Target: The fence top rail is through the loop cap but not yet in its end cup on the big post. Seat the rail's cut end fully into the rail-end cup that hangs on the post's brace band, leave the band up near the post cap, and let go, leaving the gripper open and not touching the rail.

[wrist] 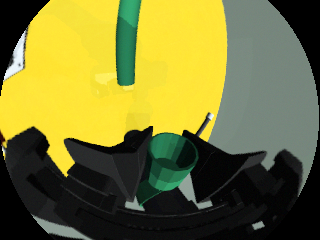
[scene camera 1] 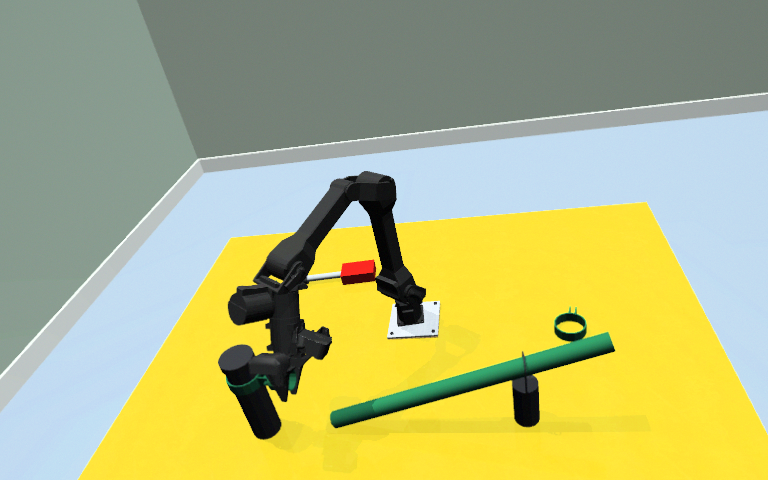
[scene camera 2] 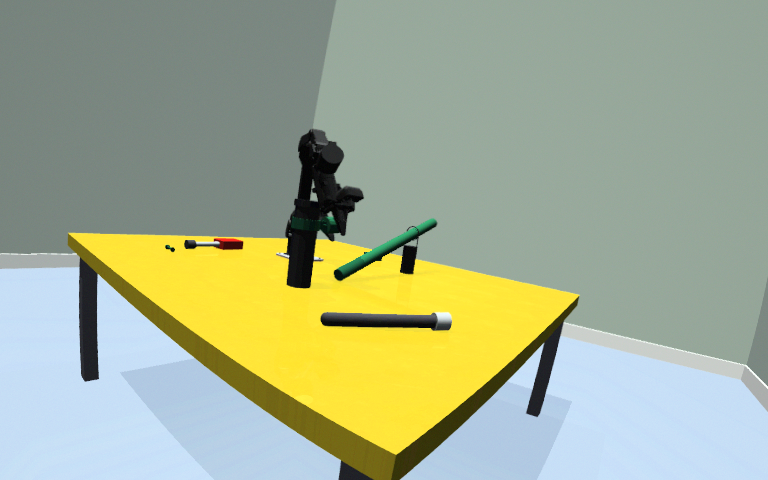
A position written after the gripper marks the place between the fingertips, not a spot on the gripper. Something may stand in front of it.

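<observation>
You'd find the gripper [scene camera 1: 289, 398] [scene camera 2: 338, 238] [wrist: 168, 131] in the scene, and there's a green top rail [scene camera 1: 513, 369] [scene camera 2: 341, 273] too. There's also a red-headed tool [scene camera 1: 363, 271], plus a short black post [scene camera 1: 525, 391].
</observation>
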